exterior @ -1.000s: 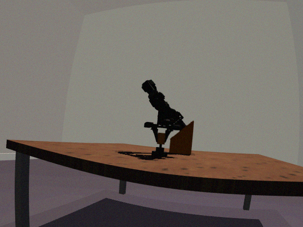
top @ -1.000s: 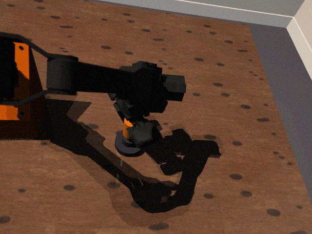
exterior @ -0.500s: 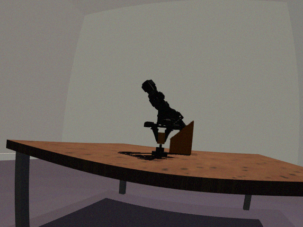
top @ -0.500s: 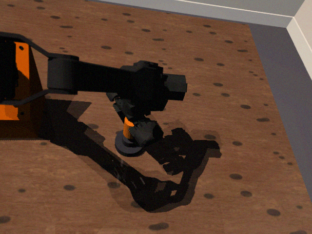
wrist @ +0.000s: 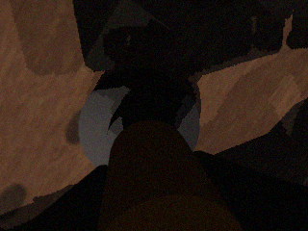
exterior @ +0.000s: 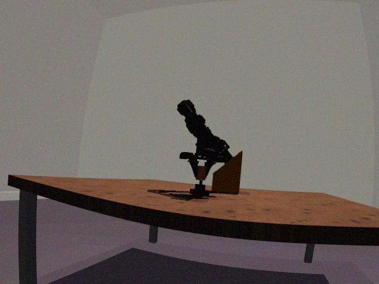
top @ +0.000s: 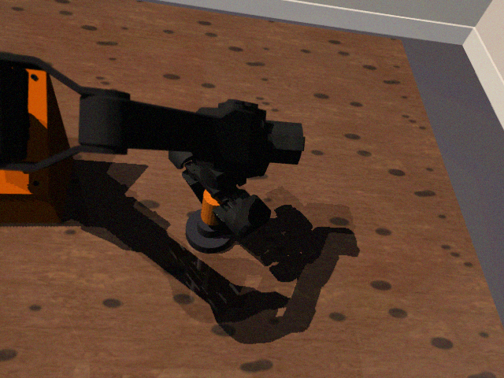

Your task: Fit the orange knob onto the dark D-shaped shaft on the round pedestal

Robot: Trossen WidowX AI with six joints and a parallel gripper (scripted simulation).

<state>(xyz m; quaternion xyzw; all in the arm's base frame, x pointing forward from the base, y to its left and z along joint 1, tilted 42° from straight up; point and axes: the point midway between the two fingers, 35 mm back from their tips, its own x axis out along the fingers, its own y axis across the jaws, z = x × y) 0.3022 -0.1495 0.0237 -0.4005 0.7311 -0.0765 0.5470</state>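
Right now my gripper tip is 2 cm below the knob. The rest, counted from my gripper tip: dark pedestal: 4 cm below.
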